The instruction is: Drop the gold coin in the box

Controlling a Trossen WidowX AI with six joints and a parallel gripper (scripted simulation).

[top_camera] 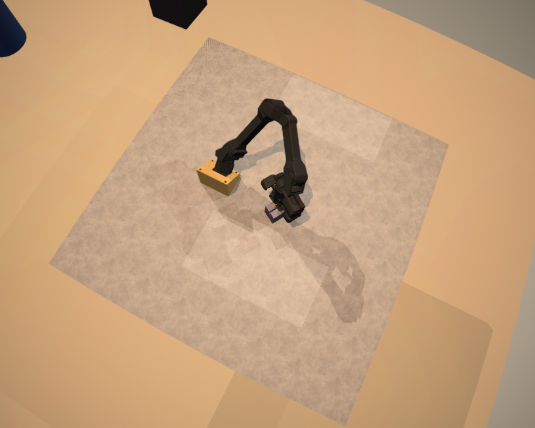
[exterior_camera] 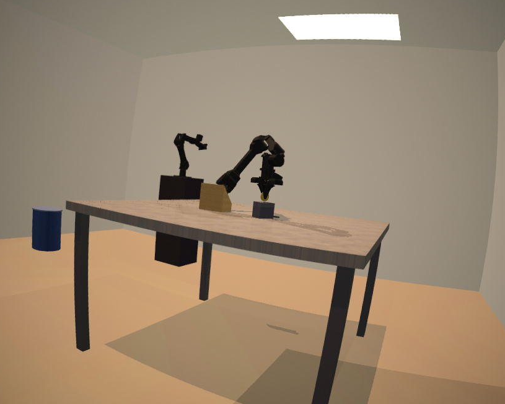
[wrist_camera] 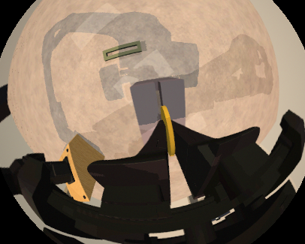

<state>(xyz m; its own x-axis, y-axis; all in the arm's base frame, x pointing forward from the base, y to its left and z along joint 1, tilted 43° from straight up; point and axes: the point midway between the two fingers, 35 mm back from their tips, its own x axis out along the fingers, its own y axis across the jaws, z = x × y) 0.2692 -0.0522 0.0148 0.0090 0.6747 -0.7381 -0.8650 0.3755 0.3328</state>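
The gold coin lies 10 mm above my gripper tip.
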